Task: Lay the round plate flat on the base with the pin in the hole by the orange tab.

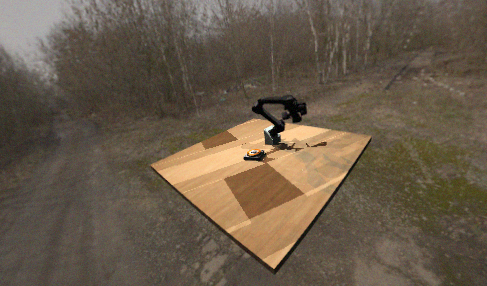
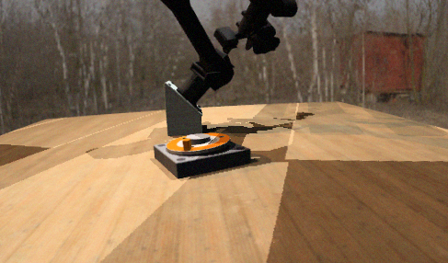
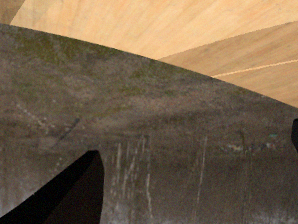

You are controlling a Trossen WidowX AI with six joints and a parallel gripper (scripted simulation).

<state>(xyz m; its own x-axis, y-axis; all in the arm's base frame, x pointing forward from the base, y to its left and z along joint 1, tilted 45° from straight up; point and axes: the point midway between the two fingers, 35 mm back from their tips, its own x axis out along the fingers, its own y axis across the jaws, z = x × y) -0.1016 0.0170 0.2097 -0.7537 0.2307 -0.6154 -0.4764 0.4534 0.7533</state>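
Now: the round plate 42 cm ahead of my gripper tip, 14 cm to the right of it and 16 cm below it. The rest, counted from my gripper tip: grey base 40 cm ahead, 13 cm to the right, 18 cm below.
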